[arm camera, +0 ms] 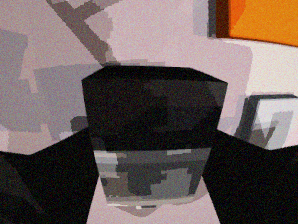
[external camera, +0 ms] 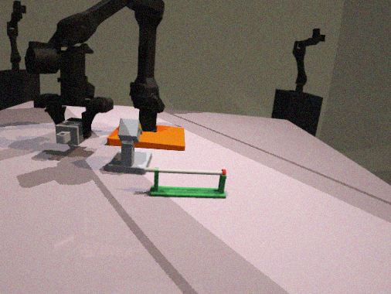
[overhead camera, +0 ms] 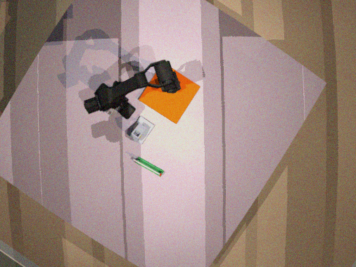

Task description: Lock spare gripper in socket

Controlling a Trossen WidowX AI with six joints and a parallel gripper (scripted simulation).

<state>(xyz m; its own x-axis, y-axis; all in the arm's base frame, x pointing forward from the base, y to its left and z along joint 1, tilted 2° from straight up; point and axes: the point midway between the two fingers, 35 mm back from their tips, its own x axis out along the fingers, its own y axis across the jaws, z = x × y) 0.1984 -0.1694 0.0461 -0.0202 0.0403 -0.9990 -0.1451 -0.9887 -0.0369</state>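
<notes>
The grey mount lies 80 mm ahead of my gripper tip, 150 mm to the left of it and 20 mm above it. The rest, counted from my gripper tip: green rack (190 mm ahead, 270 mm to the left, 10 mm below); spare gripper (10 mm ahead, 20 mm above).
</notes>
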